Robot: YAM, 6 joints.
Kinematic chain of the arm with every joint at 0, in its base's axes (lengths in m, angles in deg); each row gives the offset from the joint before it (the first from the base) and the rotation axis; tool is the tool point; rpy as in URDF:
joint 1: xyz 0 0 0.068 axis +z
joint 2: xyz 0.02 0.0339 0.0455 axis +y
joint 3: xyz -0.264 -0.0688 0 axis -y
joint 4: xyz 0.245 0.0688 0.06 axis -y
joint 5: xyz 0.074 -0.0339 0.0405 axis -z
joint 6: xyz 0.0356 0 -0.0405 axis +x
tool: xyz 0 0 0 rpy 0 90 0
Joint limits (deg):
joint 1: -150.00..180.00
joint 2: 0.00..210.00
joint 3: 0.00..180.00
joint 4: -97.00..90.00
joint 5: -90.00..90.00
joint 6: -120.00..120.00
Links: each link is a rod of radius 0.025 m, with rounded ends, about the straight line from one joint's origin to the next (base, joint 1, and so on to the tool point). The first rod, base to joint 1, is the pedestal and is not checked.
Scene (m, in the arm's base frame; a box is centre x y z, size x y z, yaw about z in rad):
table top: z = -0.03
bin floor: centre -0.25 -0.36 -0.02 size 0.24 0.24 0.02 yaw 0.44
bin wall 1: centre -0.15 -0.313 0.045 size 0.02 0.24 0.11 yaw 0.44
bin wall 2: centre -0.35 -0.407 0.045 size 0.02 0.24 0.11 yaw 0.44
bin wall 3: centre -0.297 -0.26 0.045 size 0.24 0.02 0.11 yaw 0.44
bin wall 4: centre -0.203 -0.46 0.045 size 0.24 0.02 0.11 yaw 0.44
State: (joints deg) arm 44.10 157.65 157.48 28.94 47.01 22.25
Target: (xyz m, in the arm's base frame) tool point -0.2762 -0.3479 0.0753
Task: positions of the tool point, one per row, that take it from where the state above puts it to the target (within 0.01 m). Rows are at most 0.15 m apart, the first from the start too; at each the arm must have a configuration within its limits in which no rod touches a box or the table.
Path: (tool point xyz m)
1: 0.5286 0.2752 0.3127
2: 0.5773 0.1376 0.3041
3: 0.5886 -0.0073 0.2949
4: 0.5620 -0.1488 0.2850
5: 0.5002 -0.2769 0.2747
6: 0.4087 -0.3826 0.2638
7: 0.2950 -0.4591 0.2526
8: 0.1684 -0.5019 0.2412
9: 0.0387 -0.5095 0.2295
10: -0.0842 -0.4832 0.2177
11: -0.1916 -0.4273 0.2059
12: -0.2762 -0.3479 0.1941
13: -0.2762 -0.3479 0.0753

